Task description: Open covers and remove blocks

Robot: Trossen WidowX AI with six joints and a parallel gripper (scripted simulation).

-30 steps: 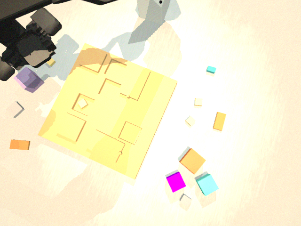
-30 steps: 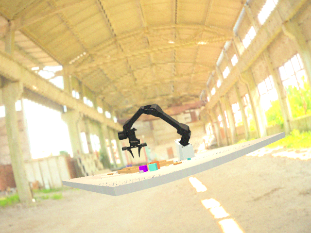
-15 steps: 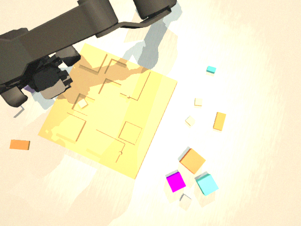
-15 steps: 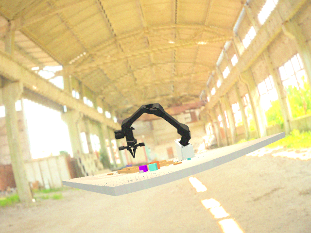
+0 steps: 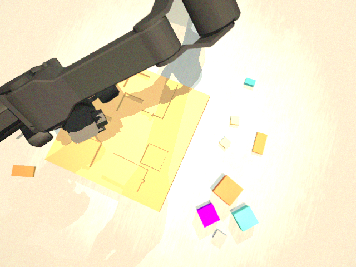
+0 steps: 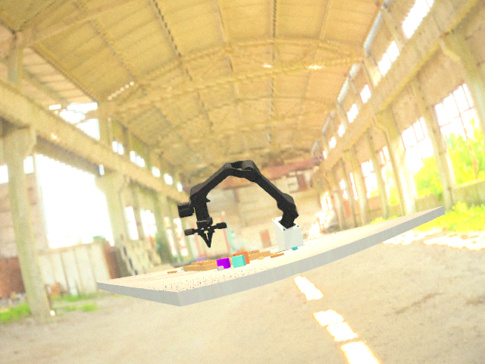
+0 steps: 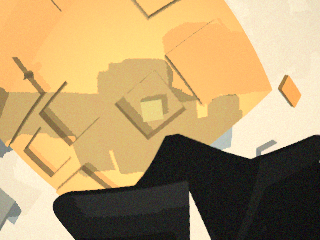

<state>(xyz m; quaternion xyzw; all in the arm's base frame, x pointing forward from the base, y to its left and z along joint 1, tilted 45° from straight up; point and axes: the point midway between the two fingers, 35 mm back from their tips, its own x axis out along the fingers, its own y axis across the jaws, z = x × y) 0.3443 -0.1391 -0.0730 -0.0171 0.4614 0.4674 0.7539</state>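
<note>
Right now my gripper tip is 10 mm past the yellow puzzle board, 60 mm to the right of it and 60 mm above it. Round my gripper tip: orange cube 90 mm ahead, 330 mm to the left, 60 mm below; lilac block 40 mm behind, 160 mm to the right, 60 mm below; magenta cube 150 mm ahead, 300 mm to the left, 70 mm below.
</note>
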